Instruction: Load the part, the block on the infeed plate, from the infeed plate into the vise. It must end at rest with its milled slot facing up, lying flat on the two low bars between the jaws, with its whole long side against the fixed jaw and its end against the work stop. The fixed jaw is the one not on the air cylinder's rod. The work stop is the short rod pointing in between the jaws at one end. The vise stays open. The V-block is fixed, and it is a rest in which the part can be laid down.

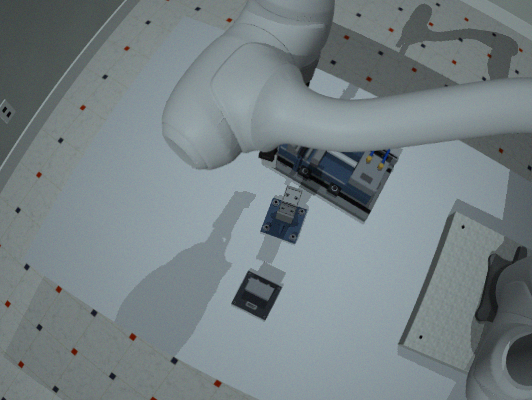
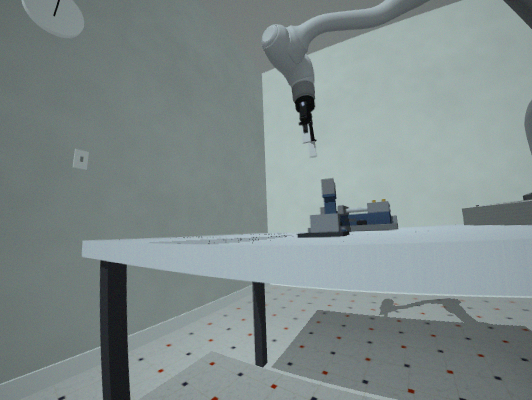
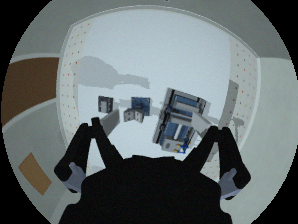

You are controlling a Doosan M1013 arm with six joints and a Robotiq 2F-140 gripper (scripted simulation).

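My hand is 6 cm past the part, 26 cm to the right of it and 28 cm above it. Also, from my hand: vise 13 cm behind, 10 cm to the right, 27 cm below; air cylinder 22 cm behind, 9 cm to the right, 23 cm below.
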